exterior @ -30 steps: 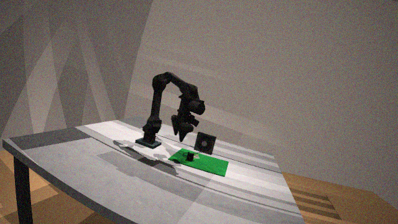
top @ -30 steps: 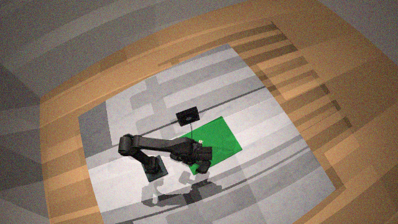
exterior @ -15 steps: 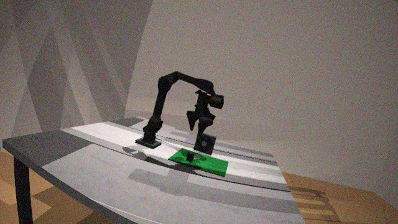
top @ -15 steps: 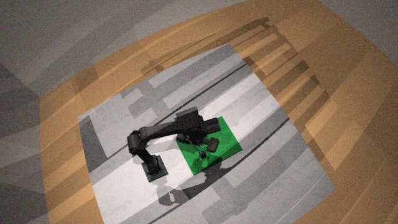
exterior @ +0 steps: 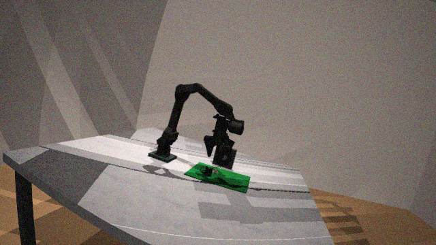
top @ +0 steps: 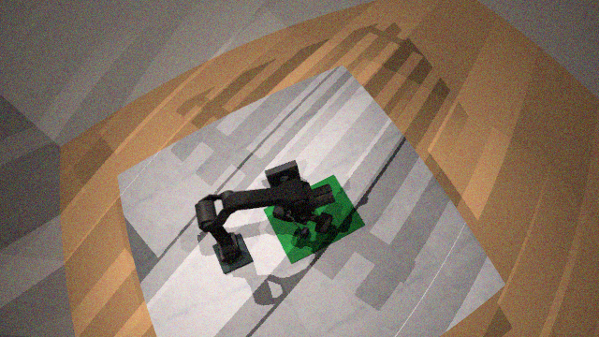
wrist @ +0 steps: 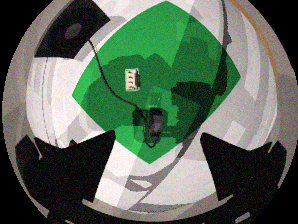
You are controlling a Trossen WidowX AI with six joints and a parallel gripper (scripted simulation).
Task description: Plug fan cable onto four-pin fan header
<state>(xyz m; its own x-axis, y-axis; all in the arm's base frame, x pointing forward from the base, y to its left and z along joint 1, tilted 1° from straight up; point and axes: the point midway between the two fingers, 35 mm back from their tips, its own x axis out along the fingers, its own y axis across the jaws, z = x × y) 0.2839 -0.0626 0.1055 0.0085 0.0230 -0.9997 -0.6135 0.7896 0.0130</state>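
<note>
The dark plug is 60 mm below my gripper tip and 10 mm behind it. Round my gripper tip: black fan: 210 mm to the left, 30 mm below, 30 mm ahead; then green board: 100 mm below, 50 mm ahead, 40 mm to the left.
</note>
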